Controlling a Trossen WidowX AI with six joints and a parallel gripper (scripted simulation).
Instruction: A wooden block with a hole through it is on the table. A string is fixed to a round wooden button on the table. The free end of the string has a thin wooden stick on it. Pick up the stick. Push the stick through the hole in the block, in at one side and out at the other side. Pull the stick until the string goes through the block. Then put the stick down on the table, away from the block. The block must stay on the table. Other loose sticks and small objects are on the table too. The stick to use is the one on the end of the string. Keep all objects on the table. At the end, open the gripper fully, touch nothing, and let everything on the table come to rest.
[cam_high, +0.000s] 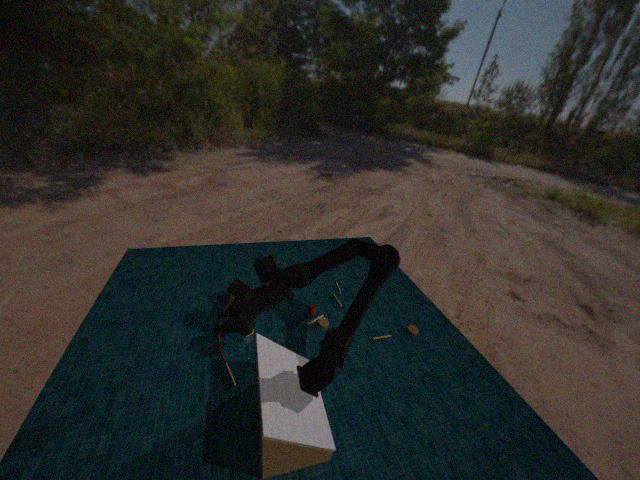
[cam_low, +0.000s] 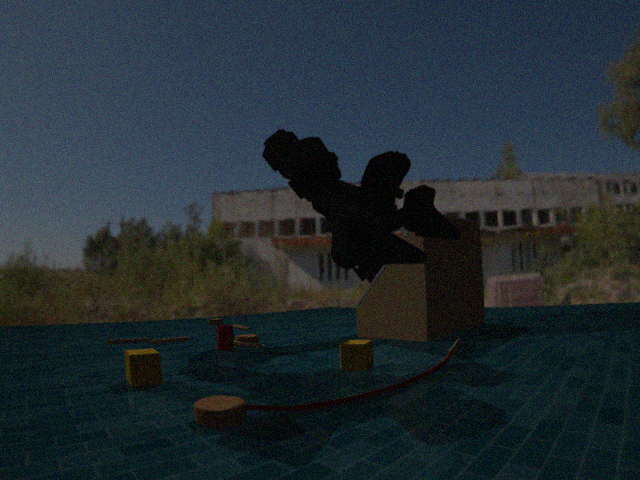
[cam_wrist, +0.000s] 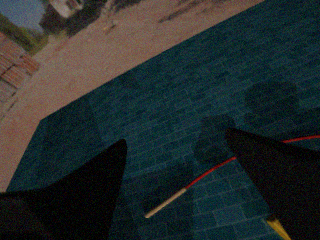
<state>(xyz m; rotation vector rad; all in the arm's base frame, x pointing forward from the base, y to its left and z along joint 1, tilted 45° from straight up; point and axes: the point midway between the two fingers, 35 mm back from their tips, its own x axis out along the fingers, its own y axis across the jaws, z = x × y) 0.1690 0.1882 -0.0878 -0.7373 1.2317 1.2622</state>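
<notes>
My gripper tip is 5 cm past the thin wooden stick, 2 cm to the left of it and 13 cm above it. The rest, counted from my gripper tip: red cylinder 14 cm ahead, 30 cm to the right, 12 cm below.
</notes>
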